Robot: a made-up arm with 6 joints. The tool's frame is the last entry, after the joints. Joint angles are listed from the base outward. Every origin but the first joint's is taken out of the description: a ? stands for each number. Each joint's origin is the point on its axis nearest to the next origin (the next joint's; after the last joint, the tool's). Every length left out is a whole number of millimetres.
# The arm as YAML. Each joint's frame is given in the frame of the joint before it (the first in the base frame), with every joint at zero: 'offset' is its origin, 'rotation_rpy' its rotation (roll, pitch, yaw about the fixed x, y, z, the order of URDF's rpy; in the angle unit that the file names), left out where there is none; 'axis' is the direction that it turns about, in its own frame. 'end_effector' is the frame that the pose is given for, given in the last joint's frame.
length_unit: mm
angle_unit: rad
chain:
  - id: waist
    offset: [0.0, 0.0, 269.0]
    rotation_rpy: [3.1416, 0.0, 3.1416]
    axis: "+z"
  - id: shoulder
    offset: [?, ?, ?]
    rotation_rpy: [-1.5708, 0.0, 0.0]
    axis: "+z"
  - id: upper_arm
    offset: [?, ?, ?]
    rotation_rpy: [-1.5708, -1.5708, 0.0]
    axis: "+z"
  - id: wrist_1
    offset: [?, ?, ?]
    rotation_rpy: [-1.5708, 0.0, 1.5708]
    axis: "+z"
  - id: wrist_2
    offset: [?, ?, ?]
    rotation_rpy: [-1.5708, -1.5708, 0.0]
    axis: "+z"
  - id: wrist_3
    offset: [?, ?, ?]
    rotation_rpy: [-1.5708, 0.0, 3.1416]
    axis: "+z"
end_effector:
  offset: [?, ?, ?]
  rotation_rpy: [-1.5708, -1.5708, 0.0]
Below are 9 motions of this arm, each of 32 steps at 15 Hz.
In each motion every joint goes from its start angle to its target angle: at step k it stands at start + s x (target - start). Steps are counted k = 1, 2, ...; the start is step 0. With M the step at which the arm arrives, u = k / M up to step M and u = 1 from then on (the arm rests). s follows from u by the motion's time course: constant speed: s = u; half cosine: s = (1 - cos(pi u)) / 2; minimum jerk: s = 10 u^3 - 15 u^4 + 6 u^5.
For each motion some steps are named. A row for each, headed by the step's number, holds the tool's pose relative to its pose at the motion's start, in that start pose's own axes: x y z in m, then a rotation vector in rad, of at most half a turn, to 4 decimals.
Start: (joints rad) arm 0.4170 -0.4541 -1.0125 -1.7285 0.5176 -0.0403
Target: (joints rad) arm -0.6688 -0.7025 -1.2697 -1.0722 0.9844 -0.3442
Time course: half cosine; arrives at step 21
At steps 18, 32:
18: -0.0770 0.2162 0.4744 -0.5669 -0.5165 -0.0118
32: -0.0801 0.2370 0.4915 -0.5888 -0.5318 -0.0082

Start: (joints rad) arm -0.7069 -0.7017 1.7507 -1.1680 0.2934 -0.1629
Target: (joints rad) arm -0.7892 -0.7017 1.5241 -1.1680 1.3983 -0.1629
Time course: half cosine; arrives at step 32
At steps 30, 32:
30: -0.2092 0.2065 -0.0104 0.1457 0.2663 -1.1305
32: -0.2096 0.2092 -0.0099 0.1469 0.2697 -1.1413

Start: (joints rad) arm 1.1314 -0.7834 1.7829 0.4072 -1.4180 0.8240
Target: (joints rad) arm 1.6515 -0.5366 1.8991 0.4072 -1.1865 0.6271
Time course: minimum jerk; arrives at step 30
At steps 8, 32:
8: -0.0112 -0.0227 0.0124 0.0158 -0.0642 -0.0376
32: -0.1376 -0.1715 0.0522 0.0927 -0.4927 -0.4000

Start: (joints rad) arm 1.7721 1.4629 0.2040 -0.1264 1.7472 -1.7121
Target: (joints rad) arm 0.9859 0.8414 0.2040 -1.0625 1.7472 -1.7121
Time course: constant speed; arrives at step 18
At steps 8, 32:
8: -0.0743 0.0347 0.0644 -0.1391 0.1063 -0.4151
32: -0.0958 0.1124 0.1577 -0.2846 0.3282 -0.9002

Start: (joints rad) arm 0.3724 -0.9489 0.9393 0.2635 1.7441 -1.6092
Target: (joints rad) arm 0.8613 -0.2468 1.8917 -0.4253 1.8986 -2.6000
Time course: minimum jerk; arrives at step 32
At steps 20, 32:
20: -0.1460 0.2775 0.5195 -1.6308 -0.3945 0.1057
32: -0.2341 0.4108 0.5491 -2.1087 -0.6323 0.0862

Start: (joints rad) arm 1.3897 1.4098 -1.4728 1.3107 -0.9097 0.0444
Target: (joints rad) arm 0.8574 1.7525 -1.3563 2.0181 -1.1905 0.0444
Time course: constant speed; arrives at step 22
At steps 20, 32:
20: 0.0915 0.0456 0.0650 -0.8619 -0.6381 0.6420
32: 0.0921 0.0551 0.0662 -0.9536 -0.6948 0.7007

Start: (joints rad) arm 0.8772 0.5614 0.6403 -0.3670 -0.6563 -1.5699
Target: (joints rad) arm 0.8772 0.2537 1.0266 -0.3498 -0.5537 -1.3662
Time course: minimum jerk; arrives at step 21
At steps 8, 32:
8: 0.0028 0.0074 0.0367 -0.0587 -0.0536 -0.0014
32: 0.0159 0.0406 0.1287 -0.2112 -0.1742 0.0314

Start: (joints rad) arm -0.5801 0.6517 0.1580 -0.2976 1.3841 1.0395
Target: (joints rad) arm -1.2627 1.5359 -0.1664 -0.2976 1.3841 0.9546
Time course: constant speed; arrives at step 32
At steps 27, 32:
27: 0.1603 0.2313 0.0913 -0.8795 -0.2611 0.2331
32: 0.1683 0.2791 0.0844 -1.0234 -0.3724 0.2878

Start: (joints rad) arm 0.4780 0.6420 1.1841 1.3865 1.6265 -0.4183
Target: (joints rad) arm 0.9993 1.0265 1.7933 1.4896 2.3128 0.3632
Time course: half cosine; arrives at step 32
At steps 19, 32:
19: -0.1986 0.1878 -0.1789 0.6716 0.3720 -0.6597
32: -0.2436 0.3435 -0.2114 1.0100 0.5188 -1.0731

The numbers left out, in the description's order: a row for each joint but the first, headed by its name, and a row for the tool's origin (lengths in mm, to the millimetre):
shoulder: 306.0 -146.0 0.0
upper_arm: 105.0 29.0 0.0
wrist_1: 9.0 -39.0 0.0
wrist_2: -5.0 -178.0 0.0
wrist_3: 13.0 87.0 0.0
tool: -268.0 -6.0 0.0

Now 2 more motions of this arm.
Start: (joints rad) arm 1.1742 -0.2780 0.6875 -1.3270 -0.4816 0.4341
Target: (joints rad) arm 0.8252 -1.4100 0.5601 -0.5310 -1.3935 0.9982
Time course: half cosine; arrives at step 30
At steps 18, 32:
18: 0.0254 0.0061 0.0331 -0.6708 -0.3690 0.5895
32: 0.0182 0.0350 0.0433 -1.1981 -0.3394 0.7028

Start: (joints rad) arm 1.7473 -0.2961 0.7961 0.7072 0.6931 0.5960
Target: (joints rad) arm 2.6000 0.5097 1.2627 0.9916 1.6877 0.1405
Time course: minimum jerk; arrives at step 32
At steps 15, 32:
15: -0.1282 0.2278 -0.1124 -0.2594 -0.2385 -0.7063
32: -0.0679 0.5318 -0.3721 -0.3076 -0.5079 -1.7229

